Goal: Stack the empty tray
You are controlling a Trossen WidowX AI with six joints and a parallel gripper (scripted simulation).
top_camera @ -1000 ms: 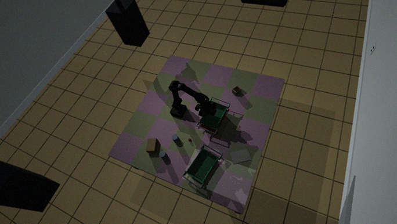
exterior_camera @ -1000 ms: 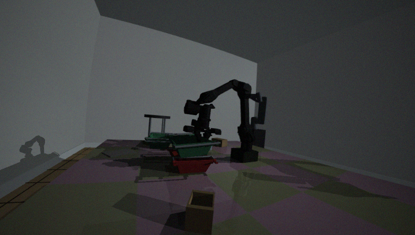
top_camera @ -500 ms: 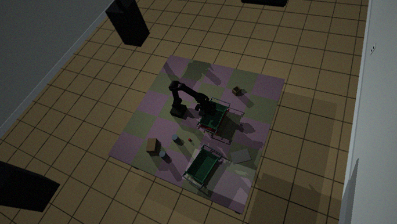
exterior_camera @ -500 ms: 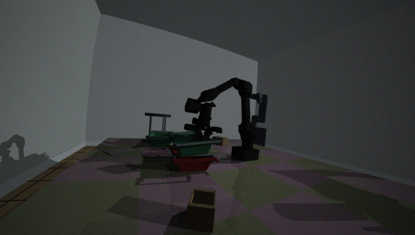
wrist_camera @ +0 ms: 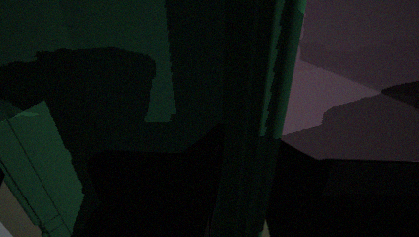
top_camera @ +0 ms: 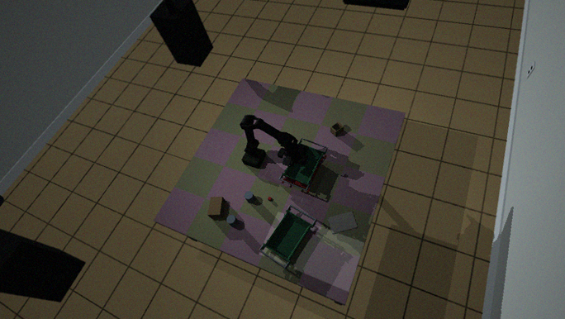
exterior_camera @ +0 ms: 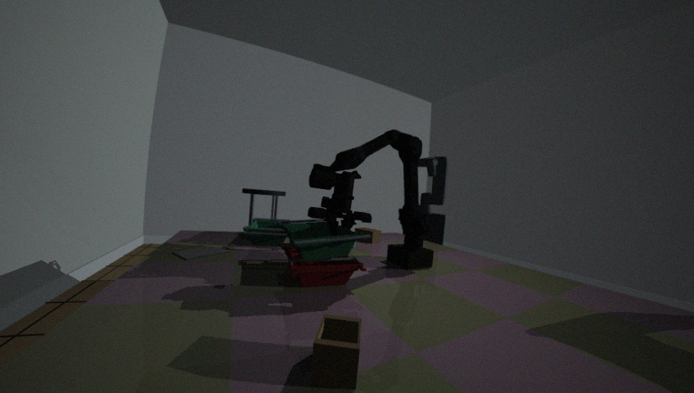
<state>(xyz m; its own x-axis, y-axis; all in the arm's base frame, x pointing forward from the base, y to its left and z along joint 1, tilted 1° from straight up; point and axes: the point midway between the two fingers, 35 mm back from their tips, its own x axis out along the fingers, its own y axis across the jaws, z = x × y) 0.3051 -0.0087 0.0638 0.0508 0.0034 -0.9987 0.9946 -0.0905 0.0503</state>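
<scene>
The green tray is 70 mm ahead of my gripper tip, 30 mm above it and 10 mm to the right of it. Also, from my gripper tip: tan open box (360 mm to the left, 160 mm ahead, 70 mm below).
</scene>
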